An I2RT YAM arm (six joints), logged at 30 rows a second.
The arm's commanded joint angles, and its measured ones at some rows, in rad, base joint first. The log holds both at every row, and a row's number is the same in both.
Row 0, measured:
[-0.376, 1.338, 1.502, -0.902, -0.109, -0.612]
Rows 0 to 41, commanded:
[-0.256, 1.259, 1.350, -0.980, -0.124, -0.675]
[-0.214, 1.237, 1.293, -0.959, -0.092, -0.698]
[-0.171, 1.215, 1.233, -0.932, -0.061, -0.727]
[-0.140, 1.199, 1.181, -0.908, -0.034, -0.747]
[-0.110, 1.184, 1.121, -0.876, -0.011, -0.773]
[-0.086, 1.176, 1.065, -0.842, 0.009, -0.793]
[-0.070, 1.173, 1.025, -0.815, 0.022, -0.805]
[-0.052, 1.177, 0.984, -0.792, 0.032, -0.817]
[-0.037, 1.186, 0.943, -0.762, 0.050, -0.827]
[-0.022, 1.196, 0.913, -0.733, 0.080, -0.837]
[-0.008, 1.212, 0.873, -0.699, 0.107, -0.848]
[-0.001, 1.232, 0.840, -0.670, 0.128, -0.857]
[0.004, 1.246, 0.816, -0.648, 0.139, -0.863]
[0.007, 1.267, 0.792, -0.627, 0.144, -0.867]
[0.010, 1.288, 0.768, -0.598, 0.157, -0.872]
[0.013, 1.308, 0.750, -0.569, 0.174, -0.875]
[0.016, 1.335, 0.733, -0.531, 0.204, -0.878]
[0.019, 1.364, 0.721, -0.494, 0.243, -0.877]
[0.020, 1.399, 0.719, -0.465, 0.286, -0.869]
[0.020, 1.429, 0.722, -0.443, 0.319, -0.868]
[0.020, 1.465, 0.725, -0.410, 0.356, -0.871]
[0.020, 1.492, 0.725, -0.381, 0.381, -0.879]
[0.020, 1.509, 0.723, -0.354, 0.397, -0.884]
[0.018, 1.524, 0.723, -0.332, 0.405, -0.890]
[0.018, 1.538, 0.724, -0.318, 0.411, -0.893]
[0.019, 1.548, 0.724, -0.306, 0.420, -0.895]
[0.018, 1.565, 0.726, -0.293, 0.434, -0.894]
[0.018, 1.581, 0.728, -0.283, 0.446, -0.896]
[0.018, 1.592, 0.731, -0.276, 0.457, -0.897]
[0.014, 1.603, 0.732, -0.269, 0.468, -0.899]
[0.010, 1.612, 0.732, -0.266, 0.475, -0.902]
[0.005, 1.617, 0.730, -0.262, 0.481, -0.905]
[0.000, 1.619, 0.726, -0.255, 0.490, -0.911]
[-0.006, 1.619, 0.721, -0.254, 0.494, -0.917]
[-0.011, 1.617, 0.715, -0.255, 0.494, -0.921]
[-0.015, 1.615, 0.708, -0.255, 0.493, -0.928]
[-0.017, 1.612, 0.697, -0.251, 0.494, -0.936]
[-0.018, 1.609, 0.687, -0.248, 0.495, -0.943]
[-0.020, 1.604, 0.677, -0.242, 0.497, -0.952]
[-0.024, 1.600, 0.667, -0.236, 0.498, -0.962]
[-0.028, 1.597, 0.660, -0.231, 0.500, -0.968]
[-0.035, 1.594, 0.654, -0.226, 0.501, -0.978]
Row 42, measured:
[-0.018, 1.581, 0.704, -0.179, 0.518, -0.930]
